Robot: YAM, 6 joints.
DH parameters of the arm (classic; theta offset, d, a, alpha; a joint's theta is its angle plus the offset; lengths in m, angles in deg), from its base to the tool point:
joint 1: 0 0.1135 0.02 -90
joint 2: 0 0 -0.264 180
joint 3: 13.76 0 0.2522 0
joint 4: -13.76 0 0.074 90
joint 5: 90 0 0 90
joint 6: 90 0.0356 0 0
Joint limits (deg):
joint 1: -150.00..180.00
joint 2: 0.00..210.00
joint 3: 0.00..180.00
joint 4: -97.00..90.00
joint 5: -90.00..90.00
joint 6: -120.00..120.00
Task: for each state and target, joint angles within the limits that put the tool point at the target. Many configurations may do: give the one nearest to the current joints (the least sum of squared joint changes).
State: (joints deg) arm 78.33 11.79 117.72 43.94 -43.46 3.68
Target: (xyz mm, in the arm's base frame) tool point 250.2 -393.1 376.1
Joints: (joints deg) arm 125.51 0.88 108.57 46.48 -43.81 3.68
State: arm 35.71 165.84 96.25 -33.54 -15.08 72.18
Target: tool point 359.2 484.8 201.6
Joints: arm 52.66 151.19 138.25 -10.25 -13.70 72.18
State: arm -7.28 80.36 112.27 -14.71 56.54 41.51
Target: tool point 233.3 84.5 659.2
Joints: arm 25.62 94.50 138.55 -0.17 43.86 41.51
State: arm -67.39 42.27 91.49 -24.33 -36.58 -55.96
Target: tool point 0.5 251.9 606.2
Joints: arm -85.43 33.80 125.01 -8.71 -35.26 -55.96
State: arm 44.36 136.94 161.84 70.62 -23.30 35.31
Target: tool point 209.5 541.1 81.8
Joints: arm 67.17 174.94 131.34 85.62 -28.27 35.31
